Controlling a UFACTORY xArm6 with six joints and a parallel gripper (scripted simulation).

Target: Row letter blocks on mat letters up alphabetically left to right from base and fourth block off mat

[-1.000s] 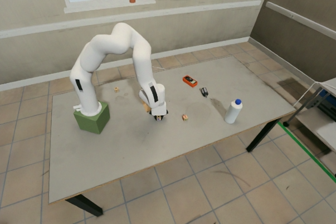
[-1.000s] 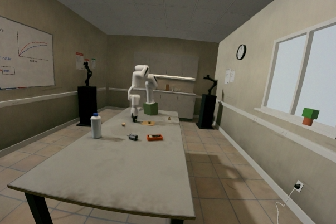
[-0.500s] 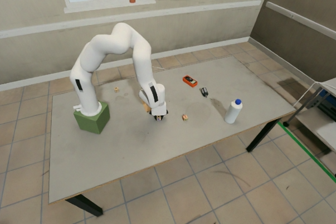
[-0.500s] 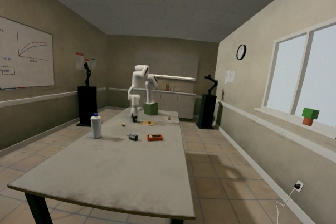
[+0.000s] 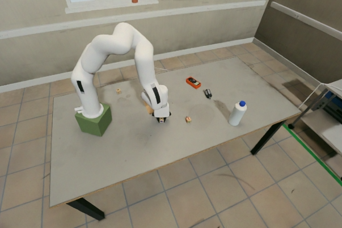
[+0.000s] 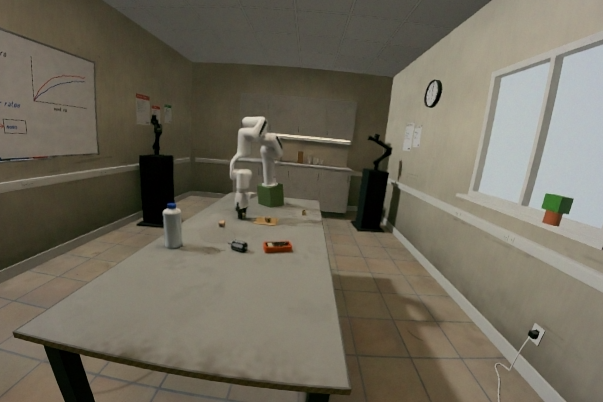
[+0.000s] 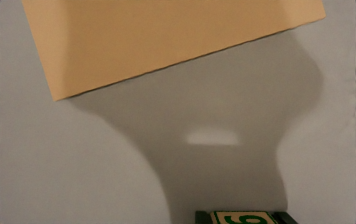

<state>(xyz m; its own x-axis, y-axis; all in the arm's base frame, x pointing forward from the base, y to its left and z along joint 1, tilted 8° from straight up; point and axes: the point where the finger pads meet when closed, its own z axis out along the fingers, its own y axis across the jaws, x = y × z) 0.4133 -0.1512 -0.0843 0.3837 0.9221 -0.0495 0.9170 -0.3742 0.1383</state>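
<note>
Now: hand 16 cm to the right of the tan mat, 2 cm short of it and 2 cm above it. Also, from my hand: white bottle (46 cm ahead, 23 cm to the right, 7 cm above); orange meter (42 cm ahead, 25 cm to the left, 1 cm below); small black object (45 cm ahead, 7 cm to the left).
</note>
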